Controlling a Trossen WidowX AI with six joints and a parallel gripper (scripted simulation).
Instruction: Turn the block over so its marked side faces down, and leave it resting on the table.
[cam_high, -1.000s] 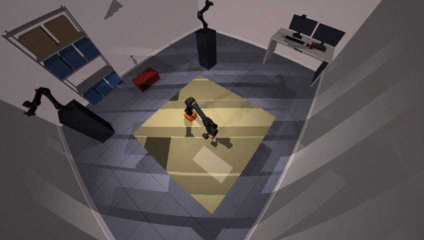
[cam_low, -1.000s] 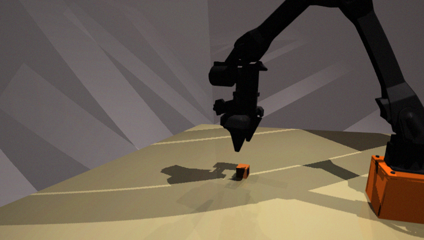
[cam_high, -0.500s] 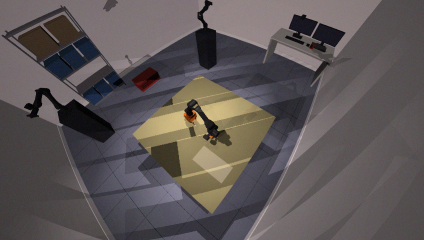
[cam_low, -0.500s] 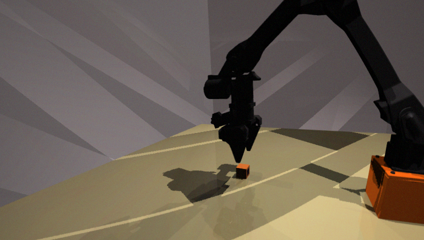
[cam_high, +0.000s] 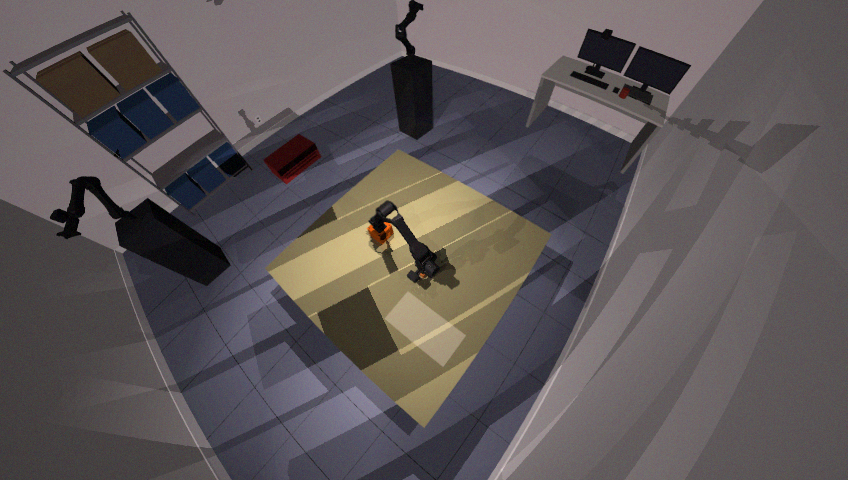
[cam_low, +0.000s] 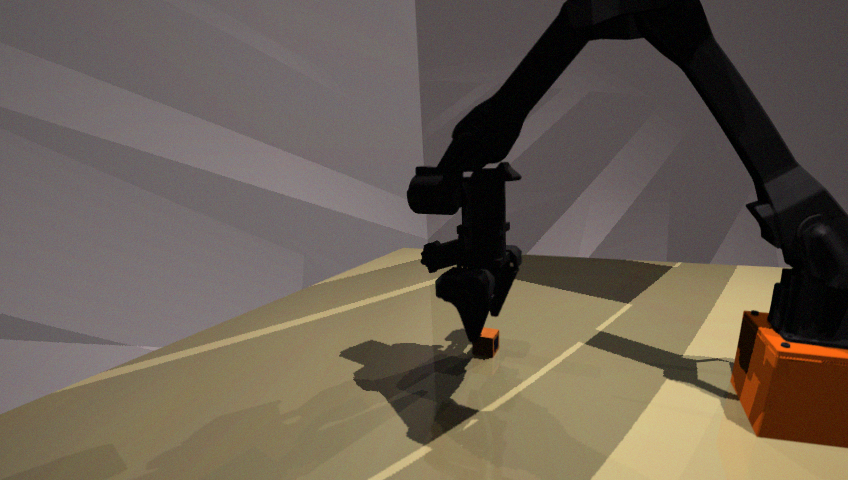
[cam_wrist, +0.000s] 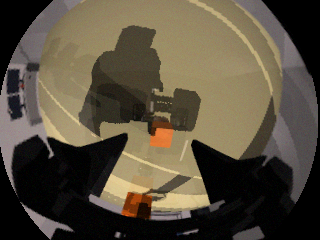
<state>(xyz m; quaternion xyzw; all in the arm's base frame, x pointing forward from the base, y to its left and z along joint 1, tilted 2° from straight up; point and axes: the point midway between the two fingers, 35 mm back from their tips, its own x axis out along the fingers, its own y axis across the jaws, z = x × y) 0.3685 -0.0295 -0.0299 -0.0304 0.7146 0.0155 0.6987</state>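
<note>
Now: gripper tip 20 mm above the block and 10 mm past it.
</note>
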